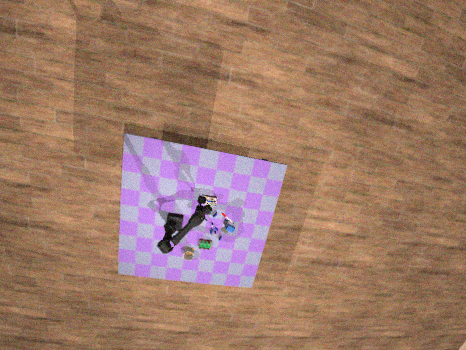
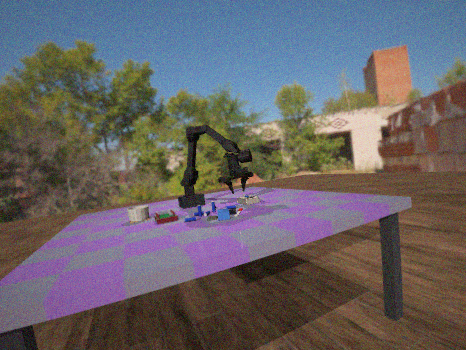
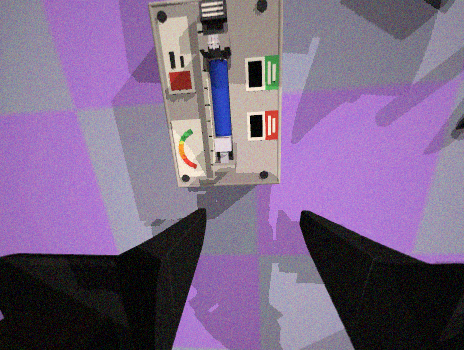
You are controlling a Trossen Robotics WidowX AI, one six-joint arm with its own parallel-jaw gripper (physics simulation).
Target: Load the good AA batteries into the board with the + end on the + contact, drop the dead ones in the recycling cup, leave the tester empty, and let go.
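Where they show: gripper, fingertip midpoint: [image 1: 201,203] [image 2: 238,192] [image 3: 253,216]; arm's base, origin of the base link: [image 1: 172,223] [image 2: 190,195].
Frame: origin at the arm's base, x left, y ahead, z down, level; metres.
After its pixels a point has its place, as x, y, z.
The grey tester [image 1: 212,199] [image 2: 249,200] {0.195, 0.338, 0.039} [image 3: 250,35] {0.196, 0.318, 0.029} holds a blue battery [image 3: 220,100] {0.217, 0.286, 0.022} lengthwise in its slot, with a pale band at the end nearer my fingers. Both small windows beside it look black. My gripper [image 2: 238,192] {0.205, 0.216, 0.007} [image 3: 253,216] {0.205, 0.216, 0.007} is open and empty, above the table just off the tester's short end. The board, green with red sides [image 1: 205,244] {-0.197, 0.290, 0.026} [image 2: 166,216] {-0.214, 0.312, 0.039}, stands nearer the arm's base. The pale recycling cup [image 1: 188,253] {-0.329, 0.145, 0.056} [image 2: 138,214] {-0.316, 0.197, 0.025} stands beyond it. Blue batteries [image 1: 214,228] [image 2: 199,211] stand and lie between board and tester; their ends are too small to read.
A blue block [image 1: 230,229] {-0.028, 0.492, 0.029} [image 2: 223,214] {-0.041, 0.523, 0.037} and a small red and white item [image 1: 224,215] {0.088, 0.425, 0.055} [image 2: 240,210] {0.073, 0.454, 0.052} are near the batteries. The arm's black base [image 1: 175,221] {0.024, 0.024, -0.006} [image 2: 191,201] {-0.020, 0.073, 0.027} stands on the purple and grey checked table [image 1: 150,265] {-0.496, -0.195, 0.059} [image 2: 215,255] {-0.217, 0.836, 0.059}.
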